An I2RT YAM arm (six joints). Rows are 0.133 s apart.
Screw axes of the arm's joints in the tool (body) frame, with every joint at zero. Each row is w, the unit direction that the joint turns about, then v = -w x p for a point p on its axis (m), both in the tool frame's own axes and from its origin. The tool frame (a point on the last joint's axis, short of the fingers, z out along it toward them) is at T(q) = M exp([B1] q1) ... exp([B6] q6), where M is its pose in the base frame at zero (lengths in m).
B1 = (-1, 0, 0, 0, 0.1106, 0)
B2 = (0, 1, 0, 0.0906, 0, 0.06)
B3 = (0, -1, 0, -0.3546, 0, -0.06)
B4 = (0, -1, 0, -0.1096, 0, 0)
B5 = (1, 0, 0, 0, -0.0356, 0)
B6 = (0, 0, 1, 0, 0, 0)
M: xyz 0.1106 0 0.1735 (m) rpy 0 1.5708 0 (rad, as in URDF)
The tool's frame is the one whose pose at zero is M.
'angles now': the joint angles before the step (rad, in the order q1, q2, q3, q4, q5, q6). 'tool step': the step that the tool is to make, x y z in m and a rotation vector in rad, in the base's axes. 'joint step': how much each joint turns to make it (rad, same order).
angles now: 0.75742, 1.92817, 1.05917, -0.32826, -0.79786, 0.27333
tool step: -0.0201, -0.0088, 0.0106, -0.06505, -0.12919, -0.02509
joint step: 0.03429, -0.11074, -0.09486, 0.03253, 0.14914, 0.00223
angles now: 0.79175, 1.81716, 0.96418, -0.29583, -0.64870, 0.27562
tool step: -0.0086, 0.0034, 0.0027, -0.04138, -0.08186, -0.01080
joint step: 0.03463, -0.02877, -0.02167, 0.02222, 0.09877, 0.00486
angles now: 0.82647, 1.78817, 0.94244, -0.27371, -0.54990, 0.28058
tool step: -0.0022, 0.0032, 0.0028, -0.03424, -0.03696, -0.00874
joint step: 0.01671, -0.00595, 0.01021, -0.01619, 0.05643, 0.00106
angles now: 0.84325, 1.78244, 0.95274, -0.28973, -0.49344, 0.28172
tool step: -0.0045, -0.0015, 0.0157, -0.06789, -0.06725, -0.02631
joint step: 0.01754, -0.05045, 0.01960, -0.07769, 0.10491, -0.00191
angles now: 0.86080, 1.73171, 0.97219, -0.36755, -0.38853, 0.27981
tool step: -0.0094, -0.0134, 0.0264, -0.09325, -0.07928, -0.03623
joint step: 0.00878, -0.10448, 0.00970, -0.13707, 0.12856, -0.01029
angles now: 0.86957, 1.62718, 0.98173, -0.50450, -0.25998, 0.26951
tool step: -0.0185, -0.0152, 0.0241, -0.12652, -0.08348, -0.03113
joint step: 0.03436, -0.10966, 0.00377, -0.15807, 0.15871, 0.00422
